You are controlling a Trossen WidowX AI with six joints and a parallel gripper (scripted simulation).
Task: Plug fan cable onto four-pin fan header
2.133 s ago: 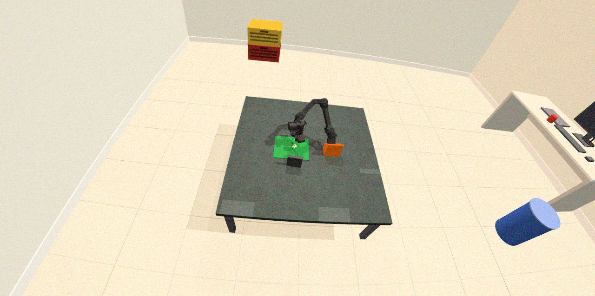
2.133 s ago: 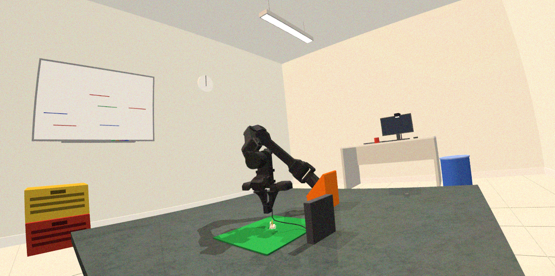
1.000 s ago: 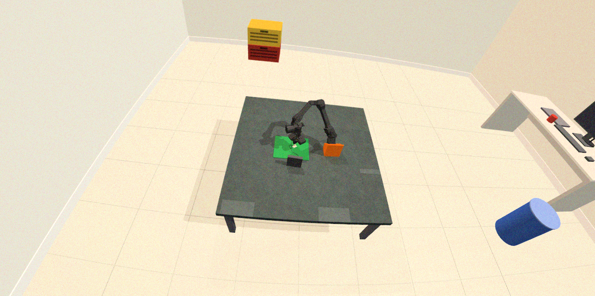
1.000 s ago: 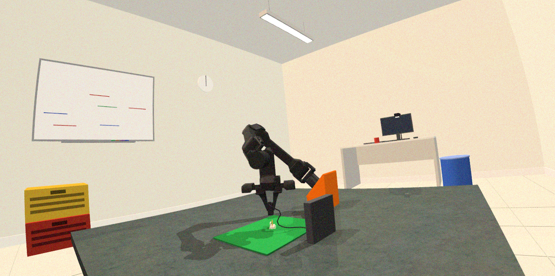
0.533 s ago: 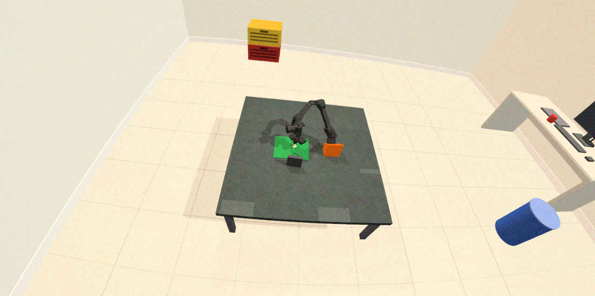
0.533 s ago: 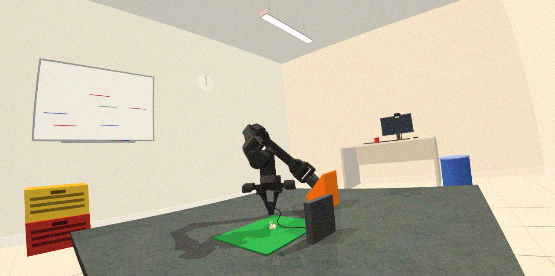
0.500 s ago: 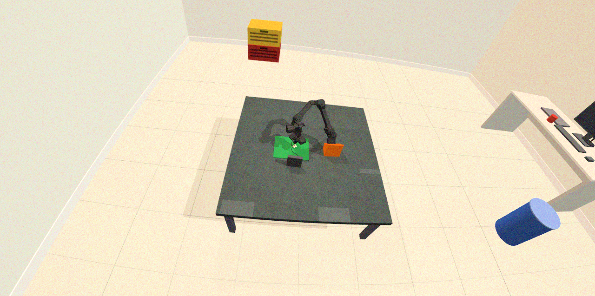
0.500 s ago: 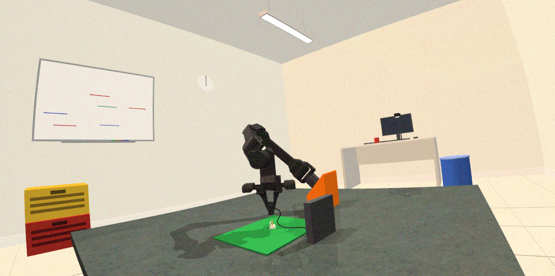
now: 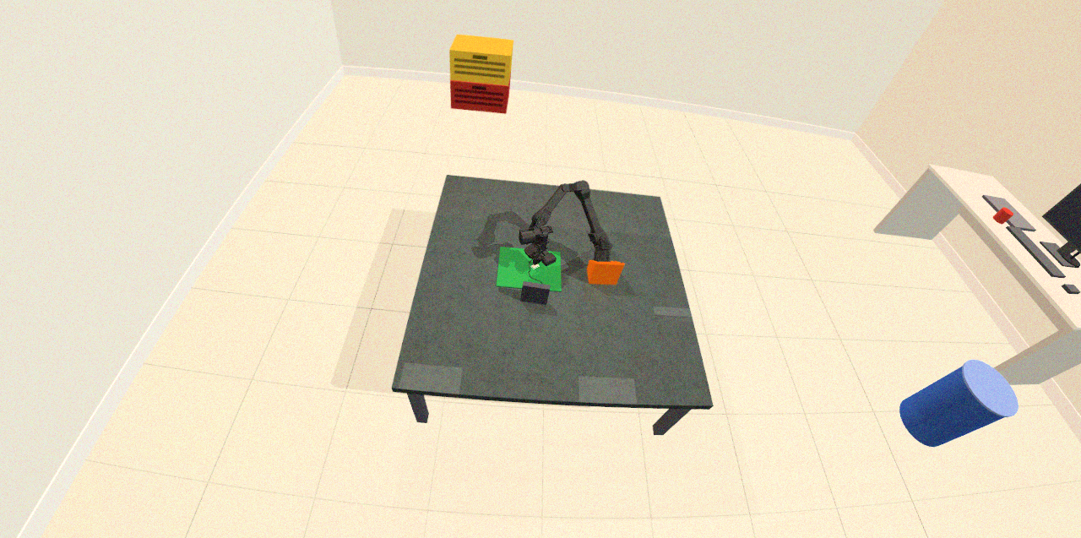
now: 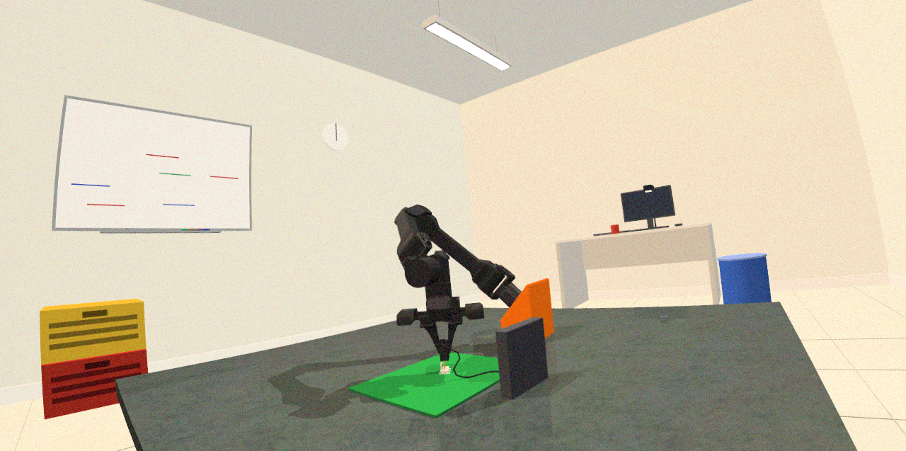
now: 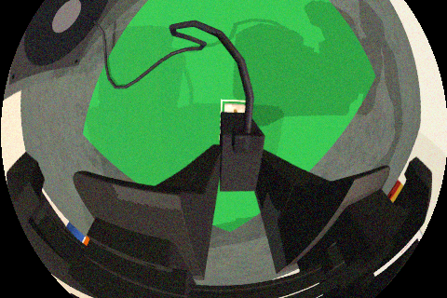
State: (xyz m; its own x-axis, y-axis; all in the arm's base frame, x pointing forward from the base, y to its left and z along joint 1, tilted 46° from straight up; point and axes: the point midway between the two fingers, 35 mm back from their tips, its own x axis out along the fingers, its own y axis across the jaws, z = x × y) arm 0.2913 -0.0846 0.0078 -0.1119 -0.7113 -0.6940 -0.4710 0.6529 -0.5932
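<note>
Now: the fan cable plug 10 mm ahead of my gripper tip and 10 mm above it. The rest, counted from my gripper tip: dark square fan: 40 mm ahead, 190 mm to the left, 20 mm above; then green board: 40 mm ahead, 10 mm to the left, 60 mm below; then white four-pin header: 10 mm ahead, 40 mm below.
</note>
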